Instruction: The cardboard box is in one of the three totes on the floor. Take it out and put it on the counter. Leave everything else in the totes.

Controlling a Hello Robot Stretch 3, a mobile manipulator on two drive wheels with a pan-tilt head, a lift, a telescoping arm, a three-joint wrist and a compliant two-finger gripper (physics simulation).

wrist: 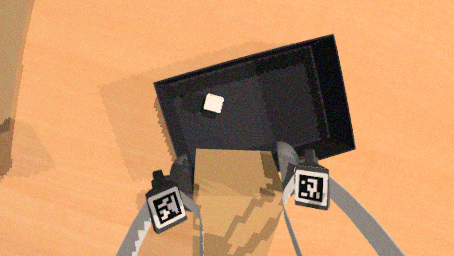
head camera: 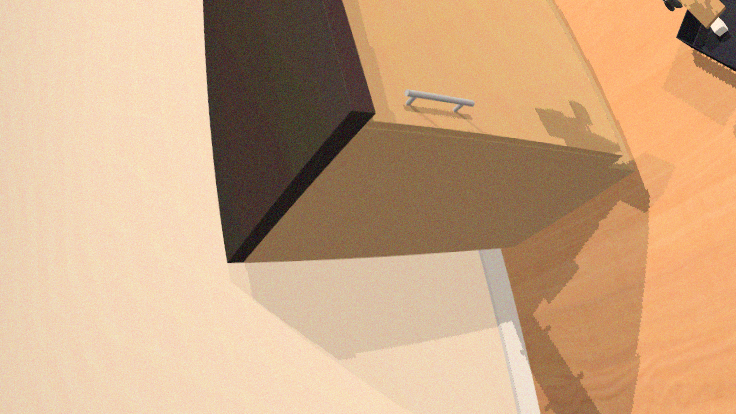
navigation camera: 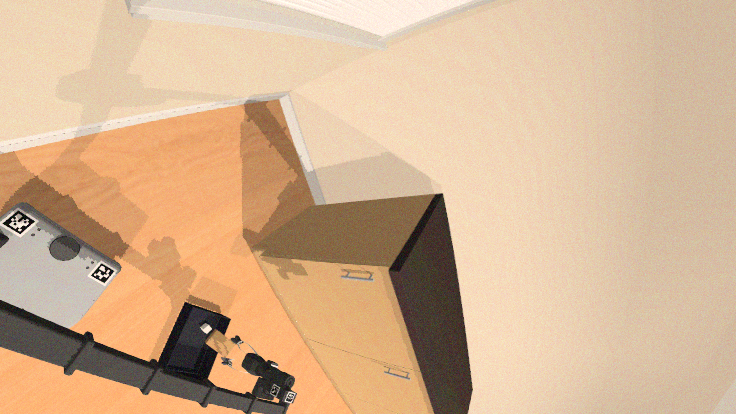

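Pixels of known places: gripper, fingertip midpoint: (navigation camera: 227, 348); robot's base, link origin: (navigation camera: 65, 246).
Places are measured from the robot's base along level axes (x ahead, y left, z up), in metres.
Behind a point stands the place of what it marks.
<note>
The tan cardboard box (head camera: 702, 9) @[x -0.005, y -0.547, z 0.325 m] (navigation camera: 218, 341) @[x -0.012, y -0.549, z 0.326 m] (wrist: 232, 187) is between the two fingers of my gripper (navigation camera: 231, 351) @[x -0.022, y -0.611, z 0.309 m] (wrist: 233, 166) @[x -0.022, y -0.611, z 0.309 m], which is shut on it. The box hangs above the floor at the edge of a black tote (head camera: 688, 31) @[x 0.053, y -0.692, z 0.054 m] (navigation camera: 173, 332) @[x -0.079, y -0.514, z 0.027 m] (wrist: 341, 95) and covers part of that edge in the wrist view. A small white cube (head camera: 719, 26) @[x -0.006, y -0.630, z 0.044 m] (navigation camera: 205, 327) @[x -0.002, y -0.627, z 0.041 m] (wrist: 214, 103) shows over the tote's floor. The counter's dark top (head camera: 277, 128) @[x 0.547, y -0.796, z 0.910 m] (navigation camera: 429, 293) @[x 0.445, y -0.902, z 0.910 m] is right of the gripper in the navigation view. The other two totes do not show.
Tan cabinet fronts (head camera: 478, 61) @[x 0.336, y -0.773, z 0.576 m] (navigation camera: 329, 308) @[x 0.300, y -0.861, z 0.489 m] with bar handles (head camera: 440, 97) @[x 0.358, y -0.638, z 0.746 m] (navigation camera: 357, 275) @[x 0.382, y -0.660, z 0.724 m] stand below the counter top, close to the gripper's side. My extended arm (navigation camera: 118, 363) @[x -0.095, y -0.175, z 0.668 m] crosses the lower left, beside my base (navigation camera: 46, 280) @[x -0.095, y -0.024, z 0.160 m]. Walls with a white baseboard (head camera: 509, 339) @[x 1.101, y -0.597, z 0.065 m] (navigation camera: 298, 139) @[x 1.166, y -0.448, z 0.053 m] meet behind the cabinet.
</note>
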